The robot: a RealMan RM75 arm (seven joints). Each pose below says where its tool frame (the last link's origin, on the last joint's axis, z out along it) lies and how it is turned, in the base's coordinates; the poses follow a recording.
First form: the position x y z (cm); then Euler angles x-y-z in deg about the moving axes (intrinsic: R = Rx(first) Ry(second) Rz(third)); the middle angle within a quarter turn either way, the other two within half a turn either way.
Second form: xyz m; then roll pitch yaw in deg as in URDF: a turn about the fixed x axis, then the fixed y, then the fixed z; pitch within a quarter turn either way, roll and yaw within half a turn. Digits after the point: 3 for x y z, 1 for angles.
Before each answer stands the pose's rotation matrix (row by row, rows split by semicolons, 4 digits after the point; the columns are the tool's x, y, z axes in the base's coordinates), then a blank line. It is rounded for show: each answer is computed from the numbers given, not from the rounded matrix.
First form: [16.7 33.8 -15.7 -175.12 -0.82 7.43]
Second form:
0.9915 -0.1293 -0.0143; -0.1276 -0.9882 0.0851; -0.0251 -0.0825 -0.9963

[0.167 0.338 -0.157 -175.3 1.4 -7.3]
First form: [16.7 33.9 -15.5 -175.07 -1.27 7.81]
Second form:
0.9905 -0.1359 -0.0222; -0.1335 -0.9873 0.0859; -0.0336 -0.0821 -0.9961

[0.167 0.339 -0.155 -175.3 1.9 -7.7]
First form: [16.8 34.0 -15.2 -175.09 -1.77 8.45]
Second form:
0.9887 -0.1469 -0.0309; -0.1438 -0.9859 0.0855; -0.0430 -0.0801 -0.9959

[0.168 0.340 -0.152 -175.4 2.5 -8.3]
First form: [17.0 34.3 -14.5 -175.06 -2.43 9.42]
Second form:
0.9856 -0.1635 -0.0424; -0.1595 -0.9834 0.0860; -0.0558 -0.0780 -0.9954

[0.170 0.343 -0.145 -175.5 3.2 -9.2]
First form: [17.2 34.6 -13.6 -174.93 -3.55 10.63]
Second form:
0.9810 -0.1841 -0.0619; -0.1784 -0.9800 0.0882; -0.0769 -0.0755 -0.9942

[0.172 0.346 -0.136 -175.7 4.4 -10.3]
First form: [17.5 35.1 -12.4 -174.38 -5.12 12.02]
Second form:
0.9742 -0.2074 -0.0892; -0.1987 -0.9752 0.0975; -0.1073 -0.0773 -0.9912

[0.175 0.351 -0.124 -175.5 6.2 -11.5]
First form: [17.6 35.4 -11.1 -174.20 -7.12 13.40]
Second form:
0.9653 -0.2300 -0.1239; -0.2184 -0.9707 0.1003; -0.1434 -0.0697 -0.9872

[0.176 0.354 -0.111 -176.0 8.2 -12.7]
